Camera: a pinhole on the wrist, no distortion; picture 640 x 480 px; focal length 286.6 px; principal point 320.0 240.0 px. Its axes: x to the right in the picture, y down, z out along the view. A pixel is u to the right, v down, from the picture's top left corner.
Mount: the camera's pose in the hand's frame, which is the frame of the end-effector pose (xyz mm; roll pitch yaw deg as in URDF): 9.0 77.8 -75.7 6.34 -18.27 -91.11
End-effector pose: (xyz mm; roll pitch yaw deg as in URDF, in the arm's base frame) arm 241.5 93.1 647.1 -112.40 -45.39 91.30
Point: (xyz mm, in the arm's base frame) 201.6 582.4 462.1
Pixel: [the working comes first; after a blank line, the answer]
In the camera's frame: -250.5 237.6 358.5

120 430
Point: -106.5 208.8 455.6
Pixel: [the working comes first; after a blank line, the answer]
In the camera's frame: 155.0 -8.0 457.7

417 235
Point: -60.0 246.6 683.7
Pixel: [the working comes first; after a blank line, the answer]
In the camera's frame: 222.3 167.6 315.3

522 392
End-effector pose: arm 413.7 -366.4 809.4 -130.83 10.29 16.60
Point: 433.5 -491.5 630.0
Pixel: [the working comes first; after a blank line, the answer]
In the camera's frame: -102.4 19.0 135.8

104 280
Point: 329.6 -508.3 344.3
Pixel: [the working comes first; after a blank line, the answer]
In the camera's frame: -243.7 -7.4 404.2

147 235
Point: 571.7 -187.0 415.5
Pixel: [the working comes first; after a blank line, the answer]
In the camera's frame: 21.2 303.0 384.6

336 466
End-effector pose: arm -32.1 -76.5 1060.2 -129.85 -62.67 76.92
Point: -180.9 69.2 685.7
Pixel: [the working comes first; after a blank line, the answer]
In the camera's frame: 112.5 -249.9 397.4

401 60
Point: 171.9 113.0 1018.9
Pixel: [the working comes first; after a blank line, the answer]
In the camera's frame: -154.1 73.3 148.5

23 381
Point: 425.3 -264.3 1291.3
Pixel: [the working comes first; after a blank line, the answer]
In the camera's frame: -226.4 117.2 -374.5

behind the camera
